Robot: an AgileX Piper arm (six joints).
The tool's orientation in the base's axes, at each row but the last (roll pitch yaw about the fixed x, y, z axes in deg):
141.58, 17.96, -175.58
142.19, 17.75, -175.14
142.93, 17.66, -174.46
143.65, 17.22, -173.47
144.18, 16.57, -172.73
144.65, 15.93, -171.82
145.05, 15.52, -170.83
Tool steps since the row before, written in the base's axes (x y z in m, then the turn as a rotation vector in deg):
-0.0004, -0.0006, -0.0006, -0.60, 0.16, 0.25
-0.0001, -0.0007, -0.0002, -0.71, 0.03, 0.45
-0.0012, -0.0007, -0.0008, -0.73, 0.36, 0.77
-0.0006, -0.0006, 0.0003, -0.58, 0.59, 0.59
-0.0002, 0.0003, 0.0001, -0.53, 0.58, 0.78
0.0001, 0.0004, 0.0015, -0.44, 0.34, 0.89
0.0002, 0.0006, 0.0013, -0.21, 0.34, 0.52
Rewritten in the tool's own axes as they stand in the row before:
0.0006, -0.0007, 0.0000, 0.48, 0.42, -0.20
0.0002, -0.0006, -0.0003, 0.53, 0.47, -0.45
0.0014, -0.0007, 0.0000, 0.43, 0.91, -0.49
0.0005, -0.0001, -0.0007, 0.31, 0.95, -0.19
0.0001, 0.0003, 0.0001, 0.21, 1.03, -0.33
-0.0006, 0.0011, -0.0009, 0.13, 0.88, -0.55
-0.0006, 0.0011, -0.0006, 0.01, 0.61, -0.23

